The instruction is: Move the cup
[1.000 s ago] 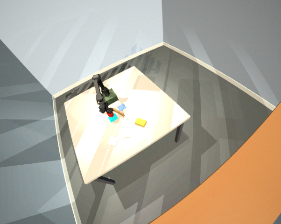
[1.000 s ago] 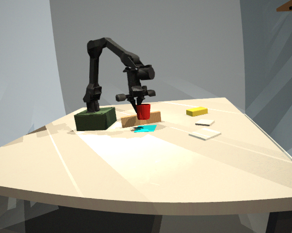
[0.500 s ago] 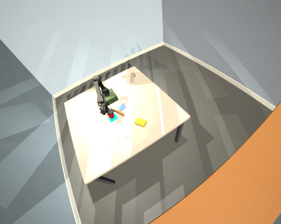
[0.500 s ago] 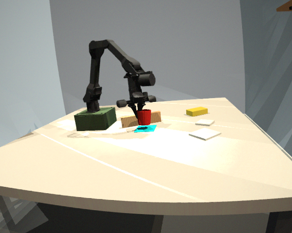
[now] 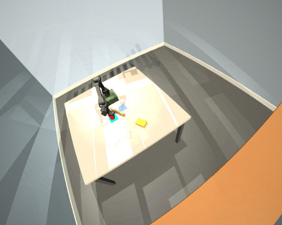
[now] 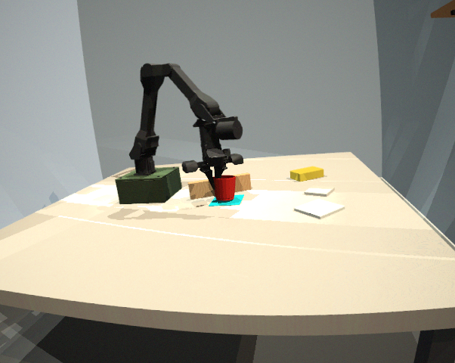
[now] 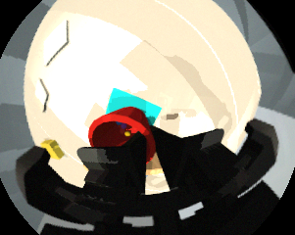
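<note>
The red cup is 3 cm ahead of my gripper tip and 2 cm to the left of it. Round my gripper tip: cyan pad 5 cm below, 3 cm ahead, 2 cm to the left; wooden wall 10 cm to the left, 3 cm below, 2 cm behind; pale blue pad 17 cm to the left, 6 cm behind, 5 cm below.
</note>
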